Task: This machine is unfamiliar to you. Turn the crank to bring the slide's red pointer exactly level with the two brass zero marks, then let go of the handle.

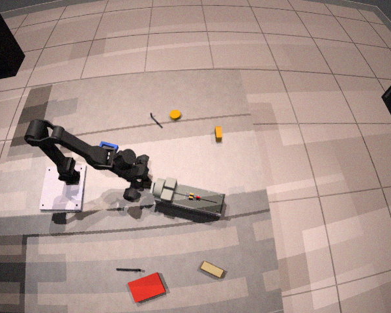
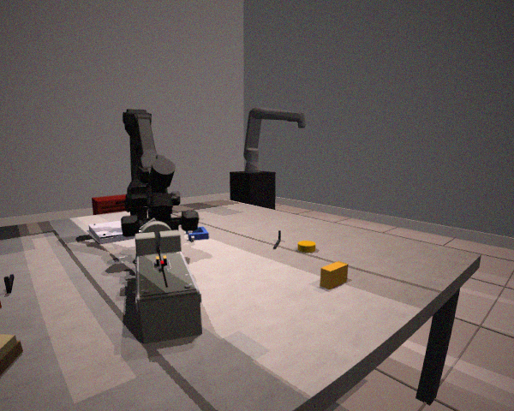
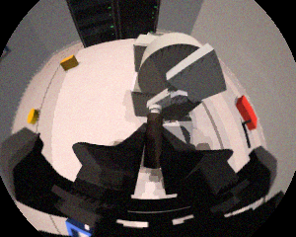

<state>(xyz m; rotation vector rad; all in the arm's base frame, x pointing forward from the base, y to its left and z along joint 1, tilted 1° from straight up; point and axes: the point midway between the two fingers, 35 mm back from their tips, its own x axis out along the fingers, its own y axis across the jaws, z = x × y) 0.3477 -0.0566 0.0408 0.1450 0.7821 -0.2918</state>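
Right now my gripper tip is 20 mm below the dark crank handle, 20 mm past it and 10 mm to the right of it. From my gripper tip the other things lie so: blue block: 210 mm behind, 200 mm to the left, 30 mm below; bent black rod: 360 mm to the left, 30 mm below; red pointer: 180 mm ahead, 70 mm to the right, 40 mm above.
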